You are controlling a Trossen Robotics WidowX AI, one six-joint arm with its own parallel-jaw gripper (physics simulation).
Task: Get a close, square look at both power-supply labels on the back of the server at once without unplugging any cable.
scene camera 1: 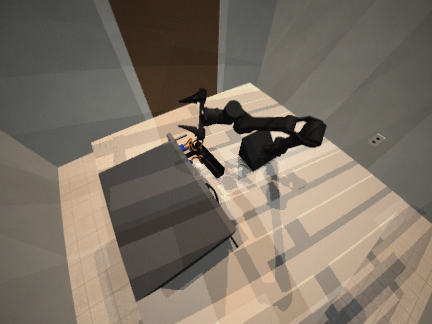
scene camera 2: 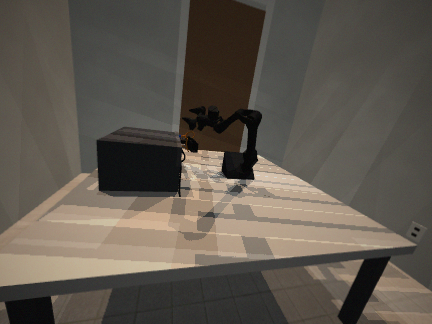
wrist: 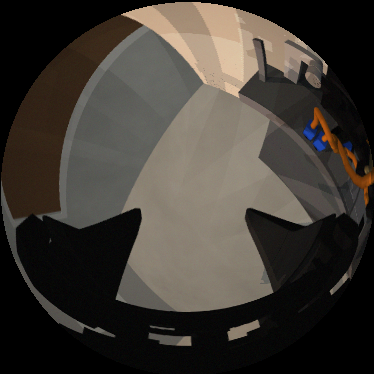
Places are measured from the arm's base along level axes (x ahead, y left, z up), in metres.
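Where they show: gripper, between the fingertips: [scene camera 1: 178, 113] [scene camera 2: 185, 114] [wrist: 194, 214]; arm's base, origin of its link: [scene camera 1: 267, 147] [scene camera 2: 245, 167].
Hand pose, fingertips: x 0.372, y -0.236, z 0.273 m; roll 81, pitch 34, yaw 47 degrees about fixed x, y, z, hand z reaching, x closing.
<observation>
Each offset is from my fingertips to the top centre of the thing. "spot": to the spot under its first point. Level surfaces: height alone.
The dark server [scene camera 1: 160, 215] [scene camera 2: 140, 165] [wrist: 295, 165] lies on the table with its back toward the arm's base. In the wrist view its back panel {spot: 0.014 m right, 0.037 m ahead, 0.149 m down} [wrist: 280, 100] shows at a steep slant at the upper right edge. Orange cables {spot: 0.071 m left, 0.002 m ahead, 0.133 m down} [wrist: 345, 152] [scene camera 2: 187, 136] loop out beside blue plugs {0.047 m left, 0.043 m ahead, 0.132 m down} [wrist: 319, 144] [scene camera 1: 182, 147]. A thick black piece {spot: 0.154 m left, 0.037 m back, 0.190 m down} [scene camera 1: 212, 162] [scene camera 2: 191, 145] sticks out from the back. No power-supply label can be made out. My gripper [scene camera 1: 180, 114] [scene camera 2: 187, 114] [wrist: 194, 214] is open and empty, above and beside the server's far back corner.
The arm's base [scene camera 1: 256, 150] [scene camera 2: 237, 166] stands on the table {0.336 m down} [scene camera 1: 325, 200] [scene camera 2: 300, 225], off the server's back. A black cable {spot: 0.259 m left, 0.042 m ahead, 0.213 m down} [scene camera 1: 213, 192] loops from the back. A grey post {spot: 0.040 m right, 0.007 m back, 0.165 m down} [wrist: 260, 59] stands out at the panel's end. The brown door [scene camera 1: 170, 50] [scene camera 2: 220, 75] [wrist: 45, 125] is beyond the table.
</observation>
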